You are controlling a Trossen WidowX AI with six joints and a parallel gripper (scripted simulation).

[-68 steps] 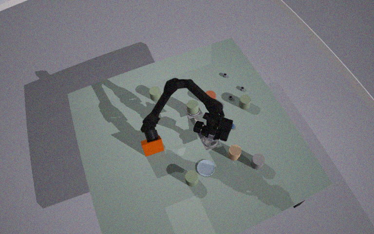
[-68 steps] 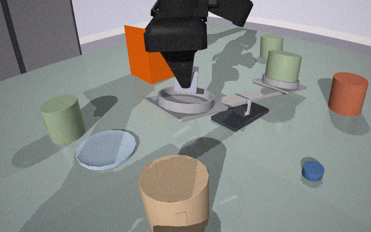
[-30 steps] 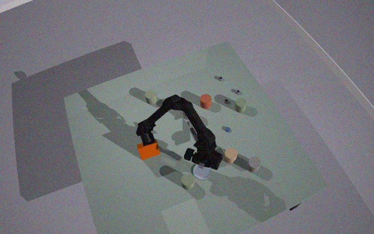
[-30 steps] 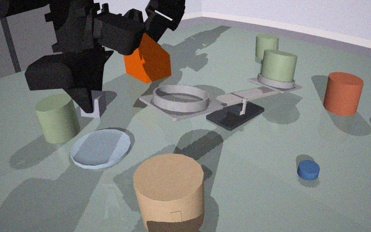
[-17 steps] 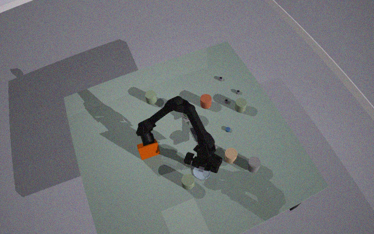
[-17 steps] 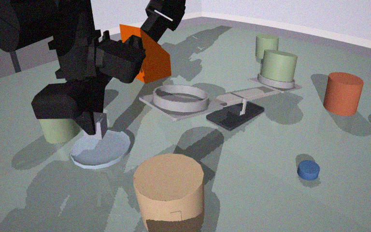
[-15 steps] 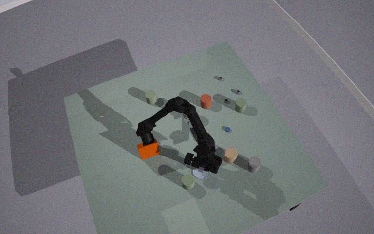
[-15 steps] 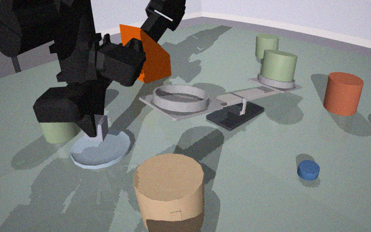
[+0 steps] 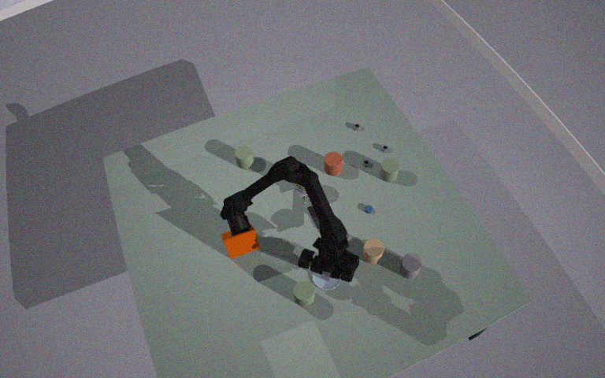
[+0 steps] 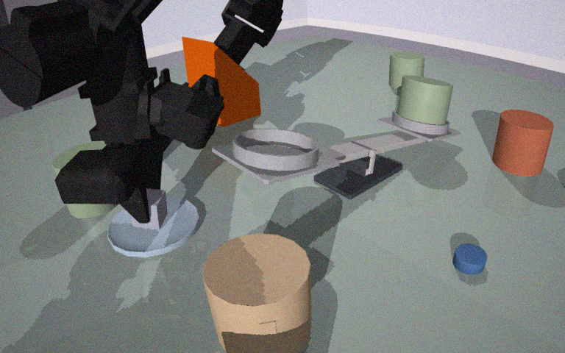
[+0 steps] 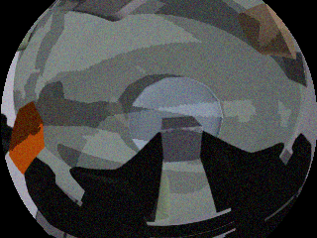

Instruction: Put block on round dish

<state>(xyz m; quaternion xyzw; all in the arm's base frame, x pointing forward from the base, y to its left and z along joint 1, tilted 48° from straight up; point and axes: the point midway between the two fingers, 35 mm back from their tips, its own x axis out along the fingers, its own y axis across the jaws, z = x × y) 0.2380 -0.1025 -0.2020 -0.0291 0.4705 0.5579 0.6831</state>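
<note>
My gripper tip is 1 cm below the grey block. Round my gripper tip: round dish: 1 cm below; tan cylinder: 20 cm ahead, 2 cm to the left, 2 cm above; blue disc: 24 cm ahead, 21 cm to the left, 1 cm below.
</note>
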